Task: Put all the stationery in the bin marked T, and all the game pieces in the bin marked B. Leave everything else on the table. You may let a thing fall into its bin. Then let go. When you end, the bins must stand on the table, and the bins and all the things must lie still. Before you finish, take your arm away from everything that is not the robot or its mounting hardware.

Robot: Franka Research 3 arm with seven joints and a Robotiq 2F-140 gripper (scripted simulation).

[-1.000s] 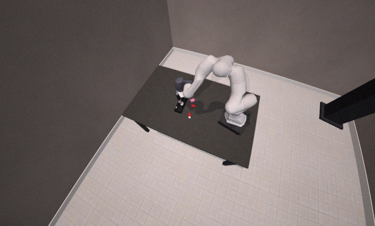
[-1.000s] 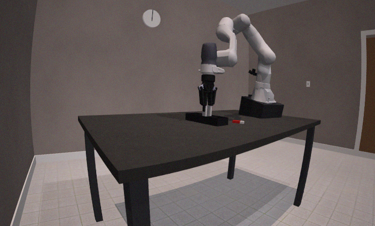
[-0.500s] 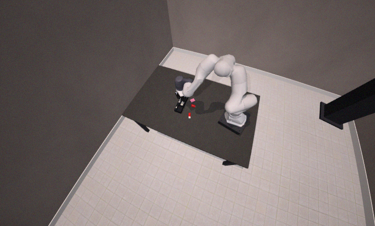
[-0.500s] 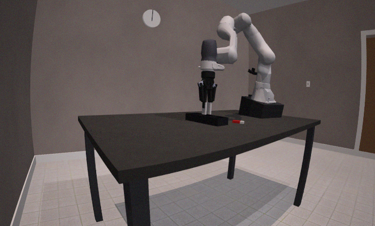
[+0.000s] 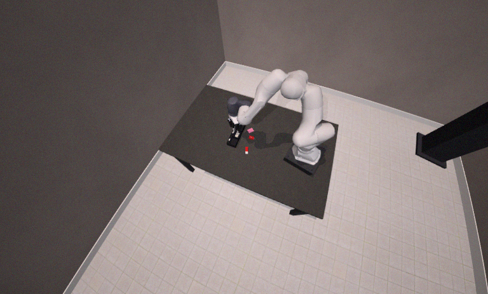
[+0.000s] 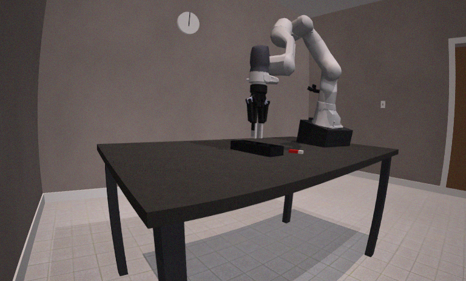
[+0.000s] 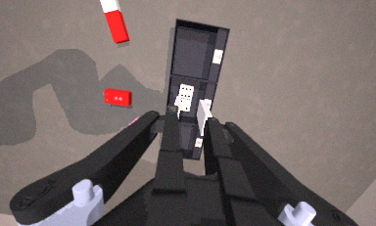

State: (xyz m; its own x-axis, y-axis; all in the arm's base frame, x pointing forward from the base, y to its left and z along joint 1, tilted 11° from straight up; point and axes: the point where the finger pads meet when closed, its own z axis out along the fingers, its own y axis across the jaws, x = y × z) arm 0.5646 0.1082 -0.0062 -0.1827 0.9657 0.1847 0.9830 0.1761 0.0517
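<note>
My hand is 170 mm past the red-and-white eraser, 90 mm to the right of it and 90 mm above it. The rest, counted from my hand: pink block (90 mm behind, 110 mm to the right, 90 mm below); then black bin row (80 mm below).
</note>
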